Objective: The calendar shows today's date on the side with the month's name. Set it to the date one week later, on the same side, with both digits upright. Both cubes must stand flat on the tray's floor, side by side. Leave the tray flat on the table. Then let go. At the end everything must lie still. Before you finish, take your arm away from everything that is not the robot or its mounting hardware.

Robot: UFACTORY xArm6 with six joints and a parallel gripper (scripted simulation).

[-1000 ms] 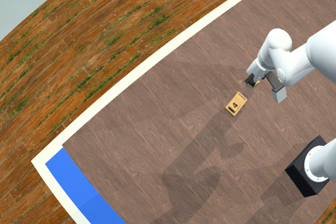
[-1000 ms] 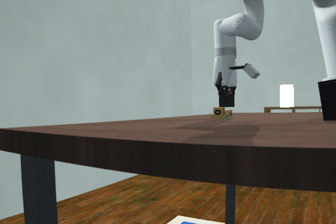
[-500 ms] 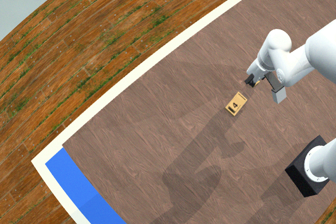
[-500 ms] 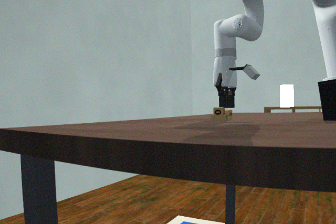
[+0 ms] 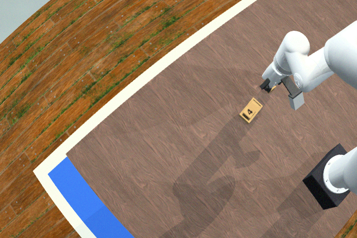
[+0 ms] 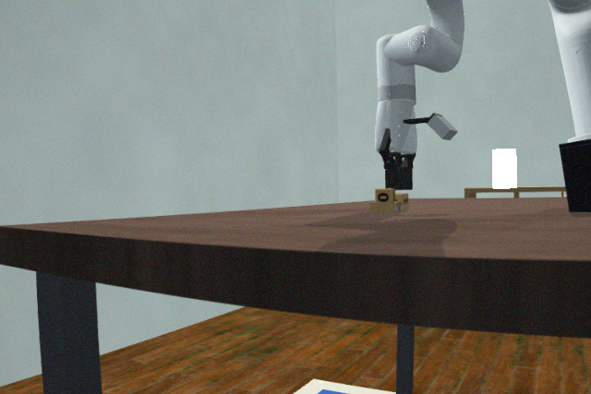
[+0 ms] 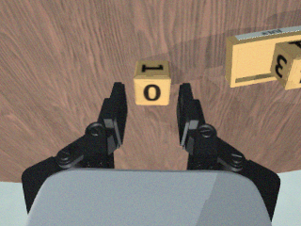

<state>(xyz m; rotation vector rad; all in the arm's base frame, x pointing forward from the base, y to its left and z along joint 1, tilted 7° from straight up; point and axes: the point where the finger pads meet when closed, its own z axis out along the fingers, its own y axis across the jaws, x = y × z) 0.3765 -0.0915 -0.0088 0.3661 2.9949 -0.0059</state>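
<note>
The wooden cube is 40 mm below my hand. The rest, counted from my hand: tray (110 mm to the left, 50 mm below).
</note>
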